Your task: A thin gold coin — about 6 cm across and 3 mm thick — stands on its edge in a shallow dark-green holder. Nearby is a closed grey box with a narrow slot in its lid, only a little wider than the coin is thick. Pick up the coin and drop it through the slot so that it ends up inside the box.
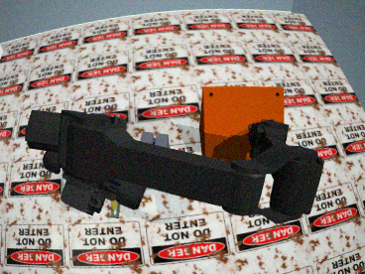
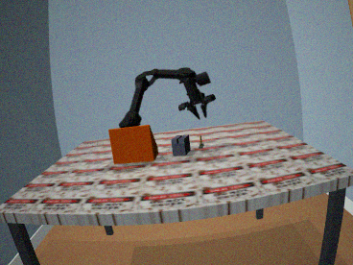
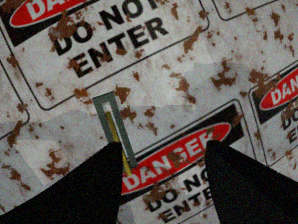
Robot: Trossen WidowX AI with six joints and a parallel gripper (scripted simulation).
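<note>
Right now my gripper tip is 100 mm above the gold coin, 30 mm to the left of it and 20 mm past it.
</note>
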